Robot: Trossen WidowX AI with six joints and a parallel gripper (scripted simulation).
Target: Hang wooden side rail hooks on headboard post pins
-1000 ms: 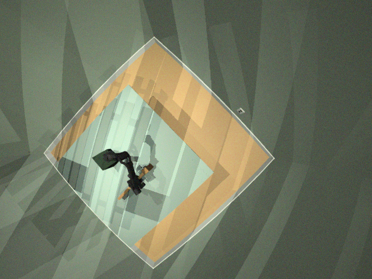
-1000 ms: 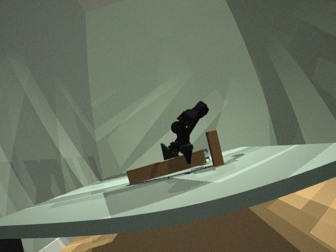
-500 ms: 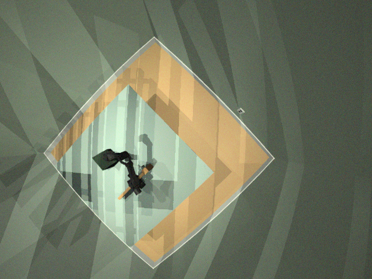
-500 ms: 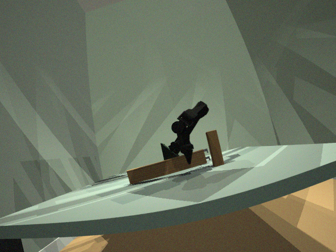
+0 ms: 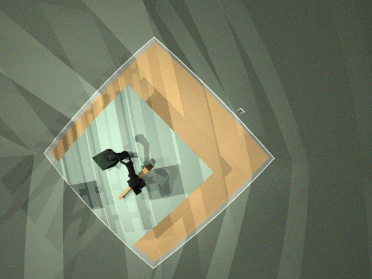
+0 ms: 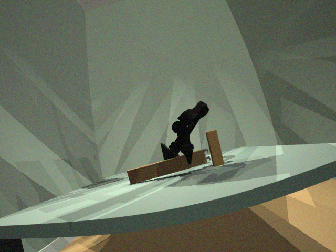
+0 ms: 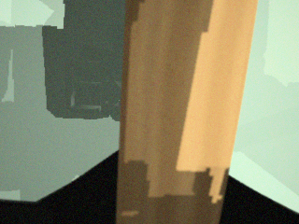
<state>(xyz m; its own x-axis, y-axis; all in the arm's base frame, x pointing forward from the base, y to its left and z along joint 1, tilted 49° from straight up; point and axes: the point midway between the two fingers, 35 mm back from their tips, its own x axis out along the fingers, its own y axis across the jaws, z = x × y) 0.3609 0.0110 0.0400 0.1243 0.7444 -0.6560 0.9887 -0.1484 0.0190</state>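
My gripper tip is 10 mm short of the headboard post, 140 mm to the right of it and 40 mm below it.
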